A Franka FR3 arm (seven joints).
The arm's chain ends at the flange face. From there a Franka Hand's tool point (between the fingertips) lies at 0.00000 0.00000 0.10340 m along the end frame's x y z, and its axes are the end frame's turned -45 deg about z.
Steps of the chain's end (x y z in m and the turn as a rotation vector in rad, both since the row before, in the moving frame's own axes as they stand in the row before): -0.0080, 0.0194, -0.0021, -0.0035, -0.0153, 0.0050; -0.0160, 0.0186, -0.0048, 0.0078, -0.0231, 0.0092; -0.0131, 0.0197, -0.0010, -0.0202, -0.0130, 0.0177; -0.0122, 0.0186, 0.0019, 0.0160, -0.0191, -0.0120; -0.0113, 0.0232, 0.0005, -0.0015, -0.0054, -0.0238; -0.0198, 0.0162, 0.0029, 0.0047, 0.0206, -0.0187
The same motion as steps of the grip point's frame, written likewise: -0.0207, 0.0072, -0.0021, 0.0083, -0.0133, 0.0050; -0.0256, -0.0004, -0.0048, 0.0218, -0.0108, 0.0092; -0.0256, 0.0052, -0.0010, -0.0051, -0.0235, 0.0177; -0.0220, 0.0020, 0.0019, 0.0248, -0.0022, -0.0120; -0.0249, 0.0081, 0.0005, 0.0028, -0.0049, -0.0238; -0.0236, -0.0014, 0.0029, -0.0112, 0.0179, -0.0187
